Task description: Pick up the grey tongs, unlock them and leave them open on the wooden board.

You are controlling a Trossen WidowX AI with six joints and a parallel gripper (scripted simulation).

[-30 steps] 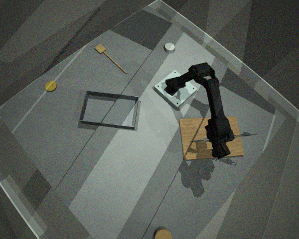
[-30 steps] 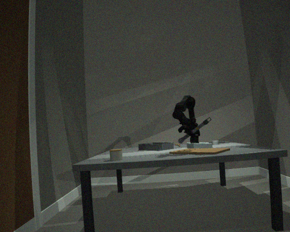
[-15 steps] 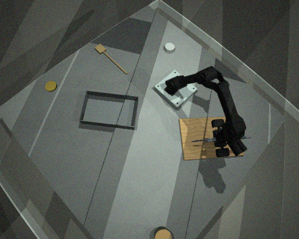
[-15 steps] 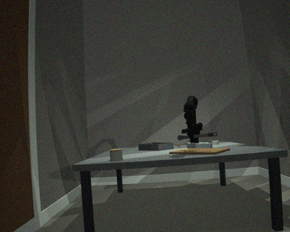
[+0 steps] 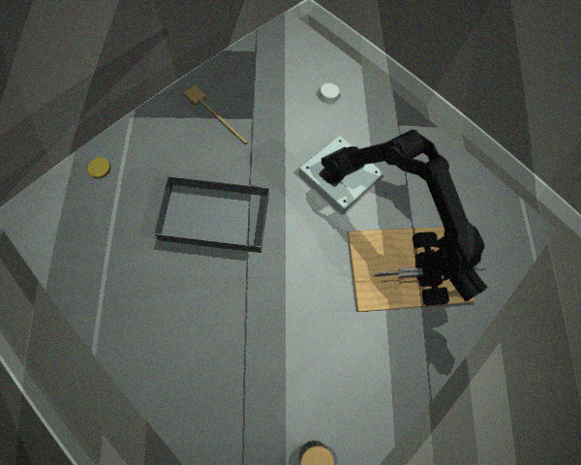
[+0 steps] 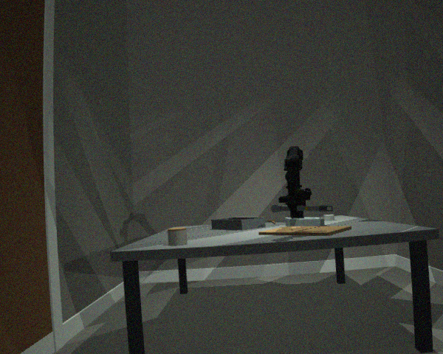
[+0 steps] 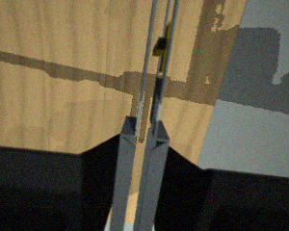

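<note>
Now: gripper tip 70 mm above the wooden board, 40 mm past it and 20 mm to the left of it. Also, from my gripper tip: yellow lock piece 40 mm to the left, 40 mm behind, 40 mm above; white disc 590 mm to the right, 360 mm behind, 60 mm below; roasting tin 560 mm to the right, 230 mm ahead, 50 mm below.
</note>
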